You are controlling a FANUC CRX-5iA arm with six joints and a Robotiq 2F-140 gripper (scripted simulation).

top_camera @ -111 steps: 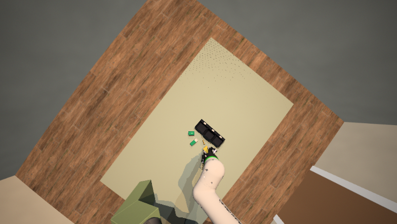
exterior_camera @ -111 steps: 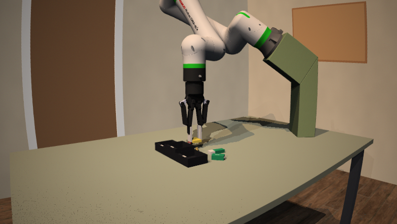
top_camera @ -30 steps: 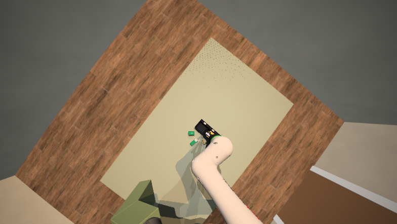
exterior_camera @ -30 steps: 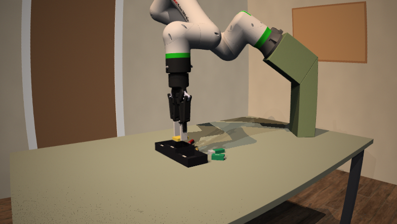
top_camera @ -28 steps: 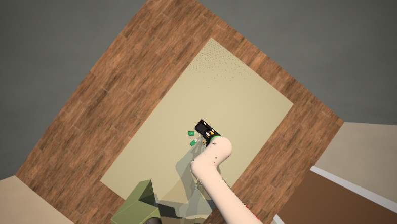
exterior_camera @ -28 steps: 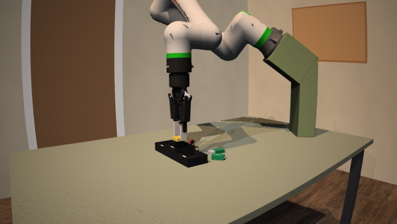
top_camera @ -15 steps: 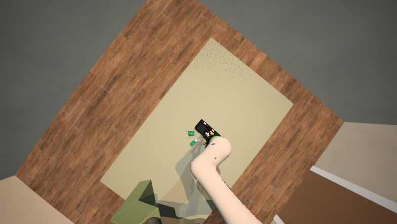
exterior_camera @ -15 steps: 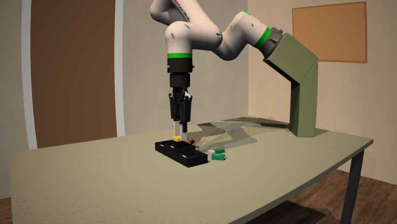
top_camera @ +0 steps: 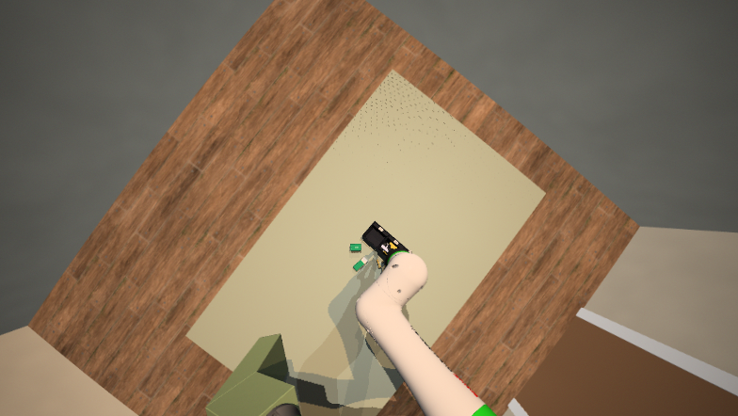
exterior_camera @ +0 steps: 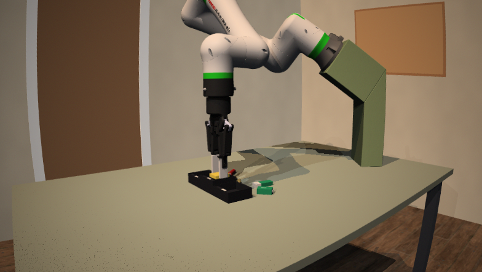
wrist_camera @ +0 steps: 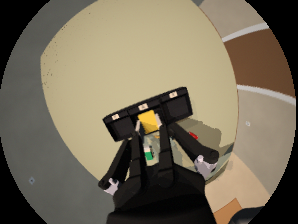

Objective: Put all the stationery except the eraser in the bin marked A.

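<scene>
The brass thing is 80 mm behind my hand, 20 mm to the left of it and 70 mm below it. Round my hand: green block 40 mm behind, 150 mm to the left, 70 mm below; then yellow block 30 mm below; then green-and-white block 90 mm behind, 100 mm to the left, 70 mm below.
</scene>
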